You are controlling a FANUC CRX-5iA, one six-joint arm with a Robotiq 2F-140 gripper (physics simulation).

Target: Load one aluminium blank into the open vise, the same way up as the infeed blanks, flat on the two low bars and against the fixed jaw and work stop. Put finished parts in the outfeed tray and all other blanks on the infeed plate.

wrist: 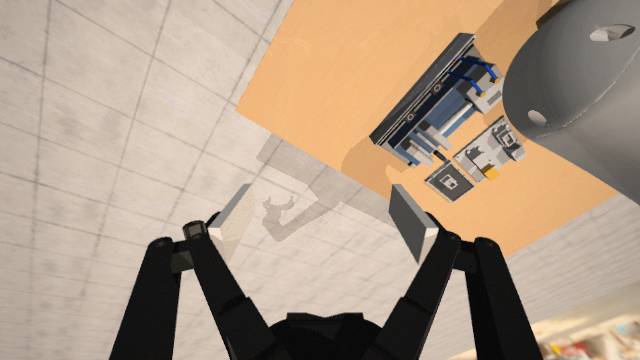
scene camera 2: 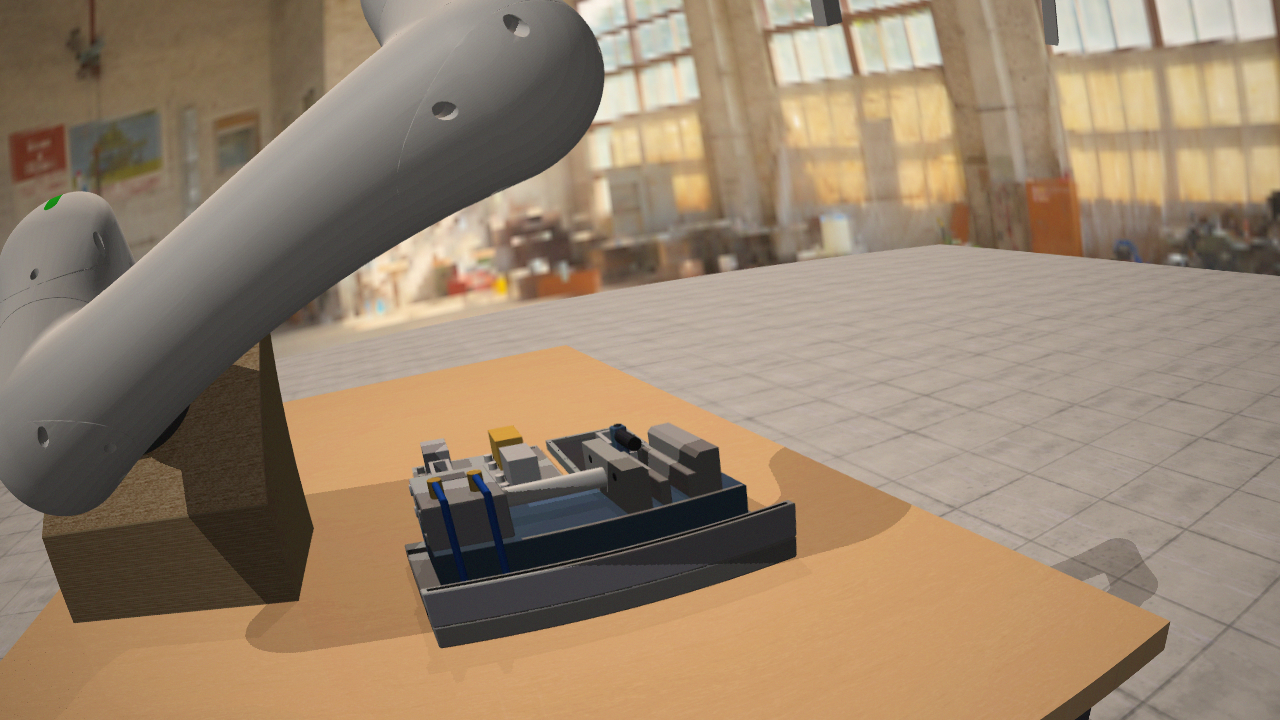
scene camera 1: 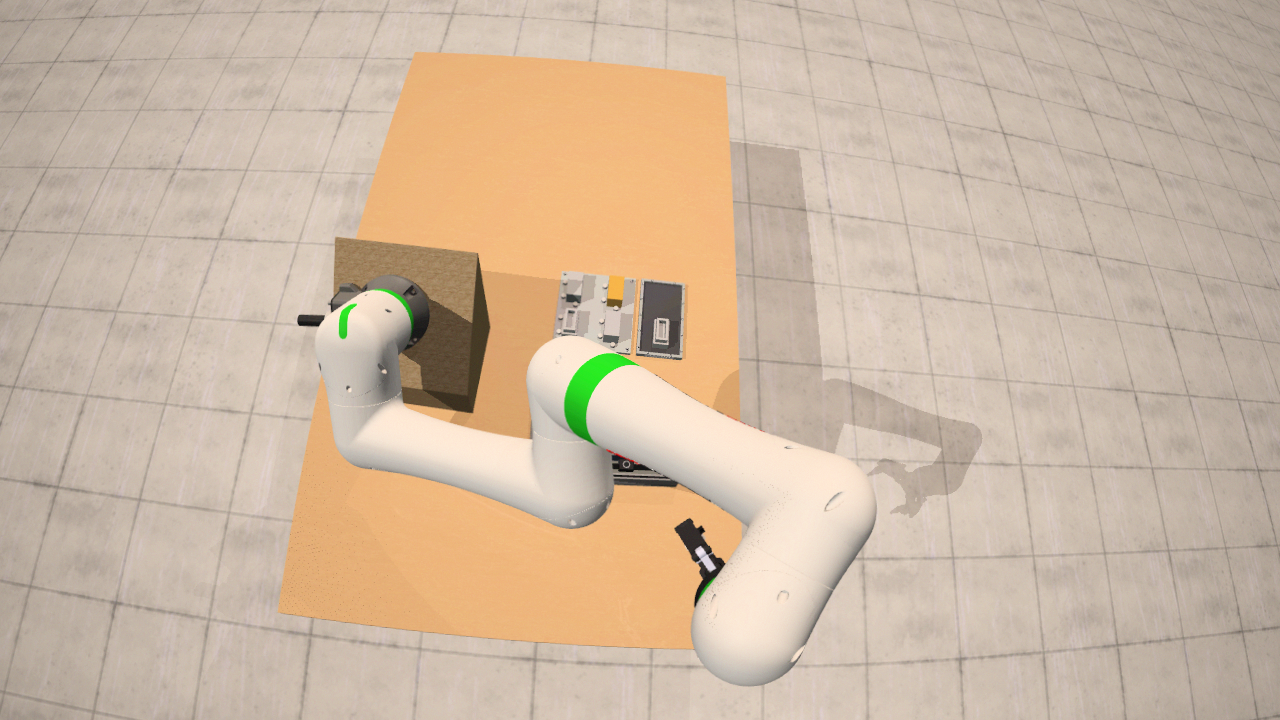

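Observation:
The open vise [scene camera 2: 572, 514] [wrist: 452, 107] has a moving jaw [scene camera 2: 619, 474] and a fixed jaw [scene camera 2: 687, 452]; no blank shows between them. In scene camera 1 the arm hides most of it. A black work stop [scene camera 2: 630, 439] stands by the jaws. The infeed plate [scene camera 1: 593, 311] [wrist: 484, 156] holds two plain grey blanks [scene camera 1: 613, 327] [scene camera 2: 518, 462], an orange block [scene camera 1: 615, 291] [scene camera 2: 504, 436] [wrist: 492, 173] and a part with a rectangular recess [scene camera 1: 570, 320] [wrist: 508, 138]. The outfeed tray [scene camera 1: 662, 298] [wrist: 435, 180] holds one recessed part [scene camera 1: 661, 331] [wrist: 449, 181]. My gripper [scene camera 2: 938, 17] [wrist: 322, 198] is open and empty, high above, away from the vise.
The arm's white links [scene camera 1: 680, 420] [scene camera 2: 313, 188] [wrist: 575, 90] pass above the vise area. A brown pedestal block [scene camera 1: 447, 286] [scene camera 2: 161, 573] carries the arm base. A long dark rail [scene camera 2: 617, 582] [wrist: 425, 87] runs along the vise's side. The table edge lies near the outfeed tray.

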